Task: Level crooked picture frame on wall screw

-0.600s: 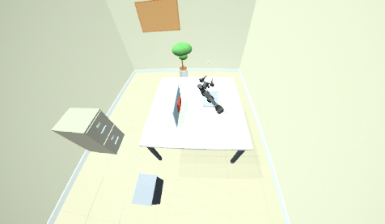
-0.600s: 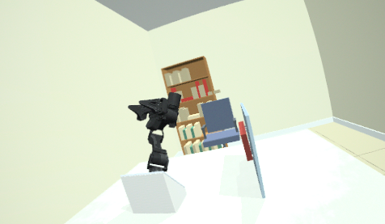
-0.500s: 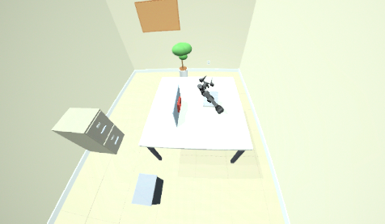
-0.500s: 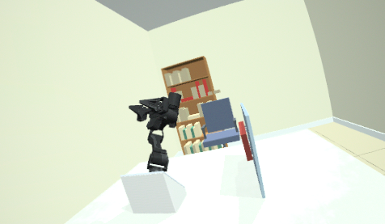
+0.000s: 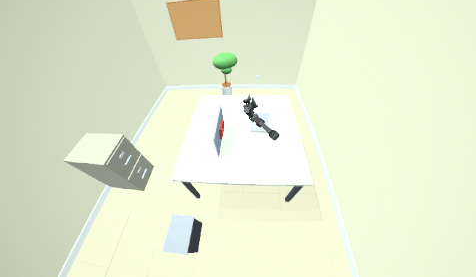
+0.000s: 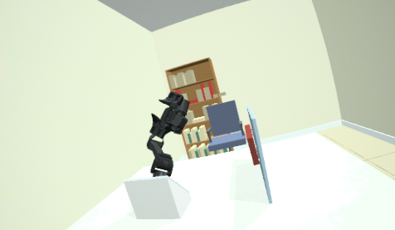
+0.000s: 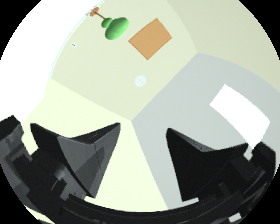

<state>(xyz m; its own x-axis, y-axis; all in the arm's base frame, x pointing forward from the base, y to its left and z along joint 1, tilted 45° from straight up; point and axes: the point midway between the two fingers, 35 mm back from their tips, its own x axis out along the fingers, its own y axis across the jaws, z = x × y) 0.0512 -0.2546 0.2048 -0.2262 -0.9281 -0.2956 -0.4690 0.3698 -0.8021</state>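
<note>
My gripper tip is 32 cm short of the picture frame, 26 cm above it and 18 cm to the right of it. Round my gripper tip: wall panel 34 cm ahead, 27 cm below, 18 cm to the left.
</note>
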